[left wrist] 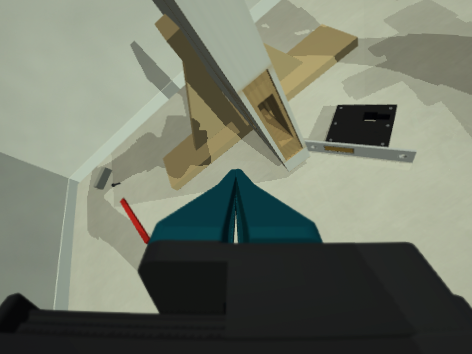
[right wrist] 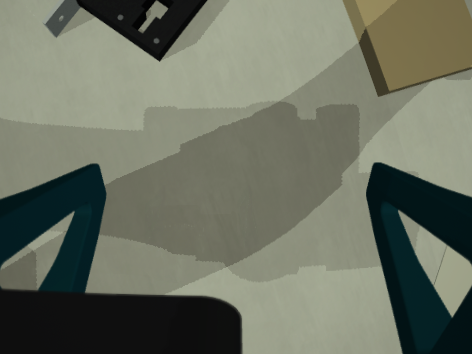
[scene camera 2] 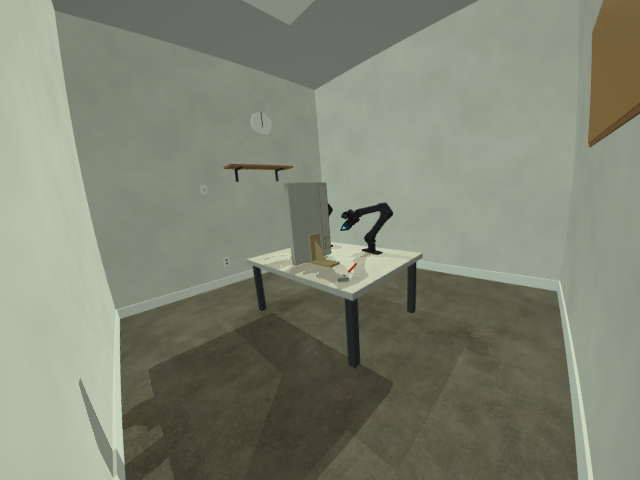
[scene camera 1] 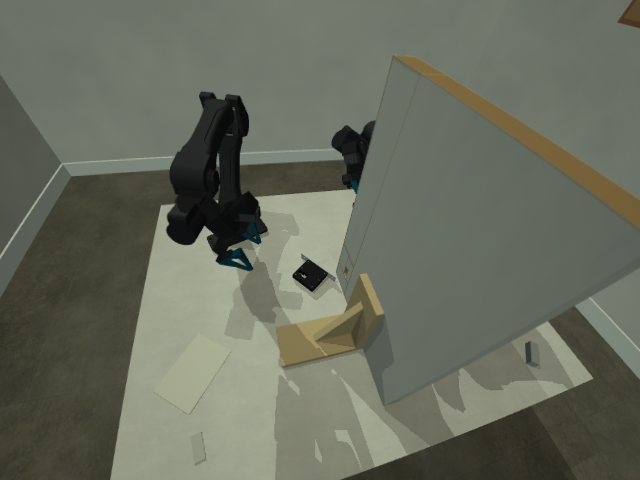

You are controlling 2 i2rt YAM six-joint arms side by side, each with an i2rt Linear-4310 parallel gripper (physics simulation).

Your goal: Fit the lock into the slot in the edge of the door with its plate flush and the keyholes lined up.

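The lock, a black case [scene camera 1: 310,275] [left wrist: 361,125] [right wrist: 172,30] with a grey metal plate [left wrist: 370,151] along one side, lies flat on the table beside the door's edge. The upright grey-white door [scene camera 1: 465,206] [scene camera 2: 305,222] [left wrist: 220,40] has a wood-lined slot [left wrist: 272,110] in its edge; the slot holds no lock. My right gripper [scene camera 1: 255,255] [right wrist: 236,178] is open and empty above the table, left of the lock in scene camera 1. My left gripper [scene camera 2: 343,227] [left wrist: 235,177] is shut on nothing, raised above the table; the door mostly hides it in scene camera 1.
Wooden brackets [scene camera 1: 310,343] [scene camera 2: 323,262] [left wrist: 325,47] [right wrist: 420,55] stand against the door's faces. A cream board [scene camera 1: 192,373] and a small pale block [scene camera 1: 198,447] lie at the lower left. A grey block [scene camera 1: 528,353] [left wrist: 103,178] and a red stick [scene camera 2: 352,267] [left wrist: 135,220] lie beyond the door.
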